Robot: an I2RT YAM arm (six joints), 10 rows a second.
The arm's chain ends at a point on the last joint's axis. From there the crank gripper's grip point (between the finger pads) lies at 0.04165 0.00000 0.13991 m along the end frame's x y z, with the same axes.
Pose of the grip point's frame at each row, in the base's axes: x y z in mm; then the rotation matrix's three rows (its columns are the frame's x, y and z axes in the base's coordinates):
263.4, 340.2, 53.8; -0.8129, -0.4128, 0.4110; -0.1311, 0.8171, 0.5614; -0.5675, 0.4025, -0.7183
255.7, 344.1, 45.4; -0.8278, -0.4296, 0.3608; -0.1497, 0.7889, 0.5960; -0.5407, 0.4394, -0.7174
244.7, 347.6, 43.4; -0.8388, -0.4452, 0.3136; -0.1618, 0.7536, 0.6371; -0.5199, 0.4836, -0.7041
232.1, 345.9, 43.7; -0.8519, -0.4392, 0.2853; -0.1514, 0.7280, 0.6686; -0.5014, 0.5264, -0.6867
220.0, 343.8, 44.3; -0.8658, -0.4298, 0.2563; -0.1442, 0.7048, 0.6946; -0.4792, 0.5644, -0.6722
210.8, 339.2, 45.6; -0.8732, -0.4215, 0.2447; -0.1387, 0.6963, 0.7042; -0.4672, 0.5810, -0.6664
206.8, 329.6, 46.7; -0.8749, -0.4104, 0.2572; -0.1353, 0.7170, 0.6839; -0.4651, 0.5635, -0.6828
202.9, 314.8, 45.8; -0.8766, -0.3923, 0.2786; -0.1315, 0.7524, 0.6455; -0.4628, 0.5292, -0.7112
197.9, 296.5, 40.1; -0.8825, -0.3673, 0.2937; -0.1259, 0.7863, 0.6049; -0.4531, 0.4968, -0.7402
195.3, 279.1, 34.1; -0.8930, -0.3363, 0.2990; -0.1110, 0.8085, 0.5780; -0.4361, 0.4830, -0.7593
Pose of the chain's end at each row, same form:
239.8, 267.1, 177.9; -0.8129, -0.4128, 0.4110; -0.1311, 0.8171, 0.5614; -0.5675, 0.4025, -0.7183
239.7, 266.9, 168.3; -0.8278, -0.4296, 0.3608; -0.1497, 0.7889, 0.5960; -0.5407, 0.4394, -0.7174
235.8, 265.2, 163.6; -0.8388, -0.4452, 0.3136; -0.1618, 0.7536, 0.6371; -0.5199, 0.4836, -0.7041
227.7, 258.7, 160.7; -0.8519, -0.4392, 0.2853; -0.1514, 0.7280, 0.6686; -0.5014, 0.5264, -0.6867
220.2, 252.6, 158.3; -0.8658, -0.4298, 0.2563; -0.1442, 0.7048, 0.6946; -0.4792, 0.5644, -0.6722
212.9, 246.5, 158.3; -0.8732, -0.4215, 0.2447; -0.1387, 0.6963, 0.7042; -0.4672, 0.5810, -0.6664
207.3, 239.6, 161.6; -0.8749, -0.4104, 0.2572; -0.1353, 0.7170, 0.6839; -0.4651, 0.5635, -0.6828
200.4, 230.0, 164.6; -0.8766, -0.3923, 0.2786; -0.1315, 0.7524, 0.6455; -0.4628, 0.5292, -0.7112
193.6, 217.1, 162.5; -0.8825, -0.3673, 0.2937; -0.1259, 0.7863, 0.6049; -0.4531, 0.4968, -0.7402
190.7, 202.9, 158.5; -0.8930, -0.3363, 0.2990; -0.1110, 0.8085, 0.5780; -0.4361, 0.4830, -0.7593

